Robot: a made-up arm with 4 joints.
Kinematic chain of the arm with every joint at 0, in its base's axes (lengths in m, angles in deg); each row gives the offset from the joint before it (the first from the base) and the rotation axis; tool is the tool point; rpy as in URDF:
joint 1: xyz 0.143 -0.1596 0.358 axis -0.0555 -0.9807 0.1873
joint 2: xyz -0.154 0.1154 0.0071 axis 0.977 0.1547 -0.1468
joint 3: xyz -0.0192 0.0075 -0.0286 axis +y
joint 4: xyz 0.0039 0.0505 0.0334 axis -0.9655 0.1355 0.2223
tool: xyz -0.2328 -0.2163 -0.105 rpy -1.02 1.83 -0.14
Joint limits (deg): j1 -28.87..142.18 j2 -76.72..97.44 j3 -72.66..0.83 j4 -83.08..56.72
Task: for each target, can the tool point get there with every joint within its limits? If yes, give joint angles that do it. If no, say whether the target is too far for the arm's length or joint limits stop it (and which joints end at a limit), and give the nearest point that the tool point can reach.
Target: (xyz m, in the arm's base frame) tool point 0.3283 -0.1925 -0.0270
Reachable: yes | joints 76.01 -28.17 -13.43 -51.84
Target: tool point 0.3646 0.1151 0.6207
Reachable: no: joint limits stop it (at a limit: joint 1, joint 3, joint 4) | nearest point 0.3765 0.0627 0.5242 | short by 0.110 m
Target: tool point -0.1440 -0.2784 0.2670
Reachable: yes | joints -15.70 -18.65 -57.87 9.74
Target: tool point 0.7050 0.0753 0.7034
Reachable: no: too far | nearest point 0.5057 -0.0015 0.4790 | short by 0.310 m
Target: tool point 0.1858 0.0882 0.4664
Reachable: no: joint limits stop it (at a limit: joint 2, joint 3) | nearest point 0.2082 0.2242 0.5202 | short by 0.148 m
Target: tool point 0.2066 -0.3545 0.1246
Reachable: yes | joints 69.71 -33.83 -46.50 -3.57
